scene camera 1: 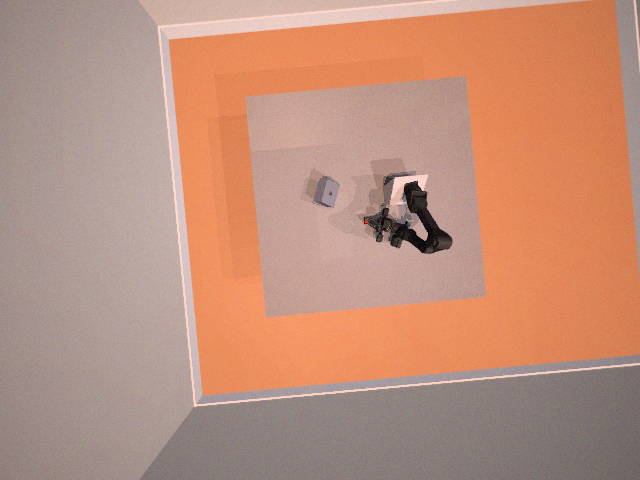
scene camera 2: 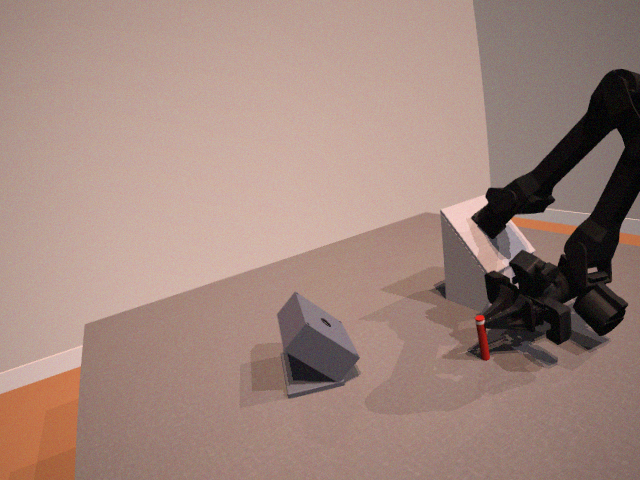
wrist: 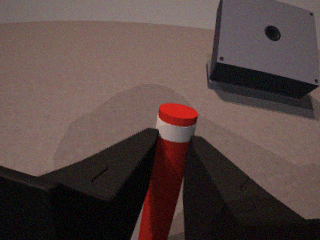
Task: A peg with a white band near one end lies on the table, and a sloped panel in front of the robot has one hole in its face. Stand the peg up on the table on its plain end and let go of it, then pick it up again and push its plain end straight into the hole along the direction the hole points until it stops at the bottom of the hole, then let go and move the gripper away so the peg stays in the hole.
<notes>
In view: the gripper (scene camera 2: 481,323) and a grey sloped panel (scene camera 2: 329,350).
The gripper also shows in the wrist view (wrist: 172,143).
</notes>
